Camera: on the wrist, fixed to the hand. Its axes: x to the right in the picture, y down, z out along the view.
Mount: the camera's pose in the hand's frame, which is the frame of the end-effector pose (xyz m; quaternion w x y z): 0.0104 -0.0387 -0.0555 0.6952 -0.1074 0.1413 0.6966
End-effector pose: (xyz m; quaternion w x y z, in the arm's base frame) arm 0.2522 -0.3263 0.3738 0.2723 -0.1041 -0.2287 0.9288
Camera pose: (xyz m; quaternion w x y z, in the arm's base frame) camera 0.2789 -0.2712 0.3432 0.4366 0.3922 0.1478 -0.7961
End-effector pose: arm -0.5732 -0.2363 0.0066 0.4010 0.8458 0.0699 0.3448
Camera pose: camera -0.5947 -0.1713 0.0084 0.1195 0.5449 -0.5210 0.6461
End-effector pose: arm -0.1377 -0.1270 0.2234 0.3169 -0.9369 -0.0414 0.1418
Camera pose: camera -0.1111 -0.1268 0.2865 0.0268 -0.7342 0.6534 0.1825
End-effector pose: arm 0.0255 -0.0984 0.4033 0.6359 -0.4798 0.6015 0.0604
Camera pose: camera 0.0144 -0.1621 0.4258 0.2635 0.0086 0.8357 0.4817
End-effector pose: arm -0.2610 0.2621 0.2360 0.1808 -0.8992 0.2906 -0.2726
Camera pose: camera -0.2705 0.2760 0.3023 0.1779 -0.4036 0.8832 -0.1594
